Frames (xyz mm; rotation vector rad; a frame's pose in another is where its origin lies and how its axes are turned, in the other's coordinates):
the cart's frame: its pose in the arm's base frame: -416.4 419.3 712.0 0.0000 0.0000 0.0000
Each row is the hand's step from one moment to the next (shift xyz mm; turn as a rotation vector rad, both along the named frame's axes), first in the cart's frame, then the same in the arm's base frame.
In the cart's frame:
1: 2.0 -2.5 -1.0 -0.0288 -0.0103 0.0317
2: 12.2 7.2 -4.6 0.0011 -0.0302 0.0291
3: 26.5 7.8 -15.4 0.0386 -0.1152 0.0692
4: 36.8 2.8 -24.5 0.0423 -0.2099 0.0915
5: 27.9 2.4 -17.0 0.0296 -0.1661 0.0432
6: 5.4 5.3 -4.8 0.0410 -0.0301 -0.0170
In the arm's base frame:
1: 2.0 -2.5 -1.0 -0.0288 -0.0103 0.0317
2: 12.2 7.2 -4.6 0.0011 -0.0302 0.0291
3: 26.5 7.8 -15.4 0.0386 -0.1152 0.0692
4: 36.8 2.8 -24.5 0.0423 -0.2099 0.0915
5: 27.9 2.4 -17.0 0.0296 -0.1661 0.0432
6: 5.4 5.3 -4.8 0.0410 -0.0301 -0.0170

